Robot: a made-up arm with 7 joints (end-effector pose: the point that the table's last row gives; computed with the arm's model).
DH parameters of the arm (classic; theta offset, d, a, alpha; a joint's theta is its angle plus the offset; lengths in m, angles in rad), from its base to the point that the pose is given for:
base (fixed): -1.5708 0.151 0 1.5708
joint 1: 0 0.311 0.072 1.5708
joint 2: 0 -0.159 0.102 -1.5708
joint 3: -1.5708 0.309 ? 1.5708
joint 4: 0 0.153 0.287 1.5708
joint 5: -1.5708 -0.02 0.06 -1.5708
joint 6: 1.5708 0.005 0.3 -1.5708
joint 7: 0 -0.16 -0.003 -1.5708
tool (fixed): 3.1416 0.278 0 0
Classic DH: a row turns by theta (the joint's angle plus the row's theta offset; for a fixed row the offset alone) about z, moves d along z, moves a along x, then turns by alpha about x.
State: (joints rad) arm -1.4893 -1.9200 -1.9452 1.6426 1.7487 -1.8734 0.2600
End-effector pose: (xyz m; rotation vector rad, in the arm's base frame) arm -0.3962 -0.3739 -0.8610 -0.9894 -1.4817 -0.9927
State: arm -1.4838 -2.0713 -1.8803 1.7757 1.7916 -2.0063 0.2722
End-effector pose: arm -0.2113 -0.3328 -0.8399 -0.9854 -1.5809 -1.1729
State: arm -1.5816 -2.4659 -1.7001 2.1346 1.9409 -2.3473 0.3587
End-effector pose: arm 0.1966 -0.1406 -0.6092 -0.7596 -1.5676 -1.8580
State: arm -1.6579 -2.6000 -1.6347 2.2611 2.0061 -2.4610 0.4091
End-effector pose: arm 0.2850 -0.0712 -0.4754 -0.5878 -1.4269 -2.1460
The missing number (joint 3, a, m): 0.366
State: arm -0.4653 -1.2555 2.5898 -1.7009 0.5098 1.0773 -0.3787
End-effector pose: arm 0.2262 -0.8014 0.4837 -0.0577 -2.1009 1.8479
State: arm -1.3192 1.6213 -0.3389 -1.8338 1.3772 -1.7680 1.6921
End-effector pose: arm -0.1931 -0.1027 0.1084 -0.6560 0.3951 -0.4116
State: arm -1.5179 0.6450 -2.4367 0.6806 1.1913 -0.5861 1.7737
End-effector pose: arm -0.6006 -0.8165 0.7223 -1.0224 2.3150 -0.9681
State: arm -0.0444 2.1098 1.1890 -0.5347 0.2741 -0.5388 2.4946
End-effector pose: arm -1.0913 0.4701 0.0372 -1.0684 -2.4073 1.2154
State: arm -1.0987 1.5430 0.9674 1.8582 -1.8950 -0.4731 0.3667
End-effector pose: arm -0.3302 0.4587 0.2408 -0.7567 -1.8800 -2.2746
